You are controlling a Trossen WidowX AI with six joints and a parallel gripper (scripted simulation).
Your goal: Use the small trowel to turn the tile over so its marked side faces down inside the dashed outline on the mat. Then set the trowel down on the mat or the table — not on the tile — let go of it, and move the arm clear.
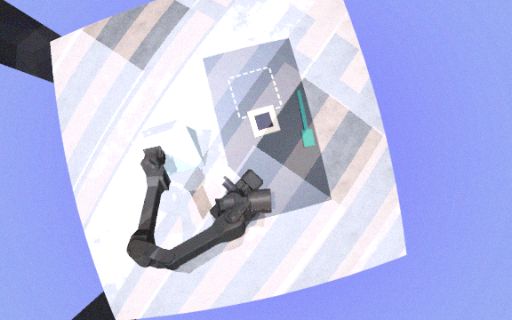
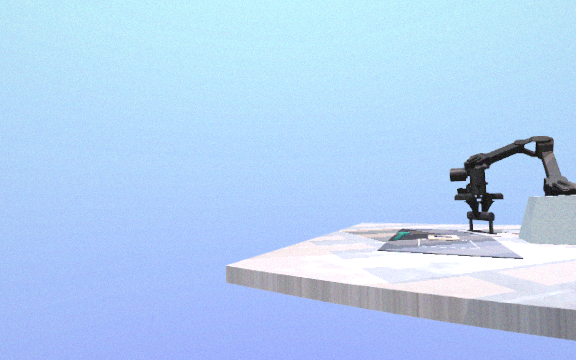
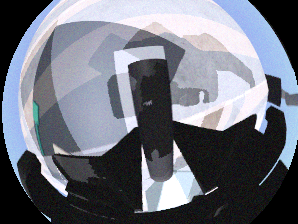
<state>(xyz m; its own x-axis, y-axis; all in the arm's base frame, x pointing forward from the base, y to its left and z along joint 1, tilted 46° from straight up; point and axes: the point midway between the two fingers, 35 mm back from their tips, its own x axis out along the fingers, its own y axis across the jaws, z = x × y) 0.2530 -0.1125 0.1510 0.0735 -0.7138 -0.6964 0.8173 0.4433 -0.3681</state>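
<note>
Now: gripper tip 14 cm short of the tile, 23 cm to the right of it and 6 cm above it. Also, from my gripper tip: teal trowel (28 cm ahead, 19 cm to the left, 6 cm below).
</note>
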